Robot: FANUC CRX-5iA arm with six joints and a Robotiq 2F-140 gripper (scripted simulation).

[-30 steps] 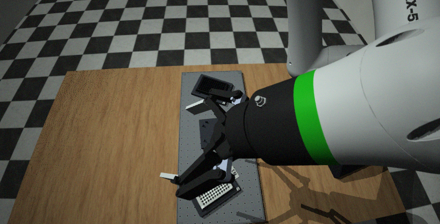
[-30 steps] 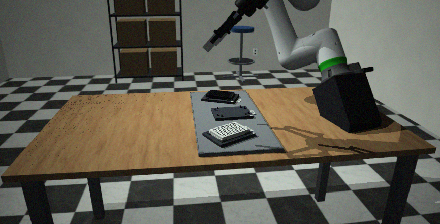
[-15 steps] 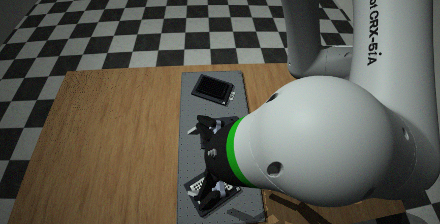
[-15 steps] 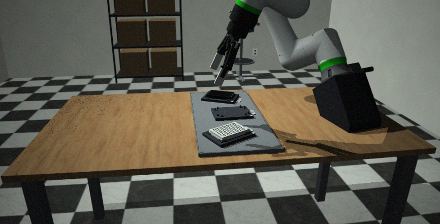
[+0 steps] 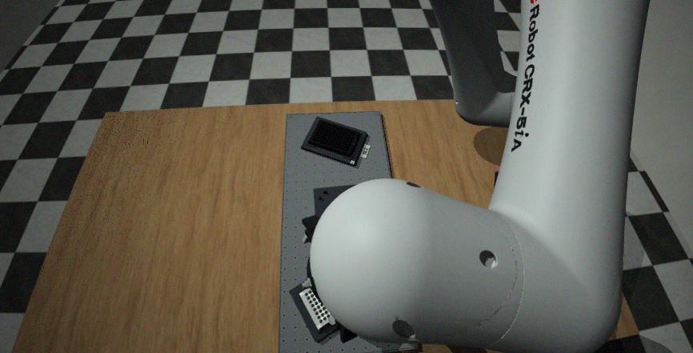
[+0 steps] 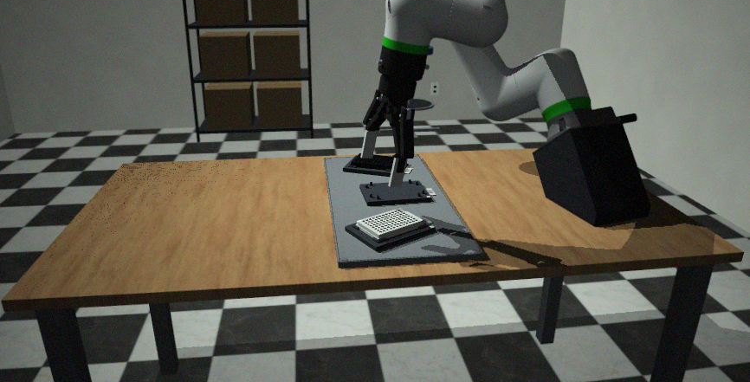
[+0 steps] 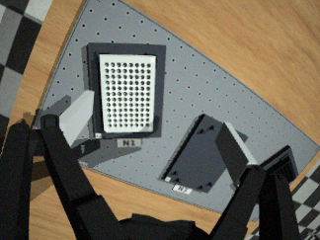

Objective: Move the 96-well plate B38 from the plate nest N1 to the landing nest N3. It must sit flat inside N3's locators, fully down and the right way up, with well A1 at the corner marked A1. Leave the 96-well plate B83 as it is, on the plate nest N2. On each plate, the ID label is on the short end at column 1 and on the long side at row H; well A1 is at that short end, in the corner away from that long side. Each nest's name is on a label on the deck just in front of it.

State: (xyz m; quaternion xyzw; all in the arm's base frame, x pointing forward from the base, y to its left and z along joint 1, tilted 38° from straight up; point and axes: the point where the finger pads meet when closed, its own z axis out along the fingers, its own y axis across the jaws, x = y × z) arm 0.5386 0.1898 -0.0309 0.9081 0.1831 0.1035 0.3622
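Now: hand 20 mm past the white 96-well plate B38, 30 mm to the right of it and 120 mm above it. Also, from my hand: landing nest N3 (60 mm behind, 180 mm to the right, 140 mm below); plate nest N1 (20 mm behind, 30 mm to the left, 140 mm below); N1 label (100 mm behind, 20 mm to the right, 140 mm below).
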